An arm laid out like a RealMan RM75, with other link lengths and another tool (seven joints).
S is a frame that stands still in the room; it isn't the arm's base.
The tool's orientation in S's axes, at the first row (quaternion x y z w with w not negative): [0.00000 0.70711 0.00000 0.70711]
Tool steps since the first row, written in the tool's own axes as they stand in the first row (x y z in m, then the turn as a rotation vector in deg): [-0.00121 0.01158 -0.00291 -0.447 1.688 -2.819]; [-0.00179 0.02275 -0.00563 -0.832 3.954 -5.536]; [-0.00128 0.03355 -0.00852 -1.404 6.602 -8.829]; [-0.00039 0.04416 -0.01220 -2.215 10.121 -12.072]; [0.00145 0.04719 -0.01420 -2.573 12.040 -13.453]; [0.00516 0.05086 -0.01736 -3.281 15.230 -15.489]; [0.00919 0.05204 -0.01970 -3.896 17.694 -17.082]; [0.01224 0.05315 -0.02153 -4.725 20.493 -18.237]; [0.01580 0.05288 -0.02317 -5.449 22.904 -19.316]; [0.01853 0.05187 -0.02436 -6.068 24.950 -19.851]
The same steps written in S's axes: [-0.00291 0.01158 0.00121 -2.819 1.688 0.447]; [-0.00563 0.02275 0.00179 -5.536 3.954 0.832]; [-0.00852 0.03355 0.00128 -8.829 6.602 1.404]; [-0.01220 0.04416 0.00039 -12.072 10.121 2.215]; [-0.01420 0.04719 -0.00145 -13.453 12.040 2.573]; [-0.01736 0.05086 -0.00516 -15.489 15.230 3.281]; [-0.01970 0.05204 -0.00919 -17.082 17.694 3.896]; [-0.02153 0.05315 -0.01224 -18.237 20.493 4.725]; [-0.02317 0.05288 -0.01580 -19.316 22.904 5.449]; [-0.02436 0.05187 -0.01853 -19.851 24.950 6.068]
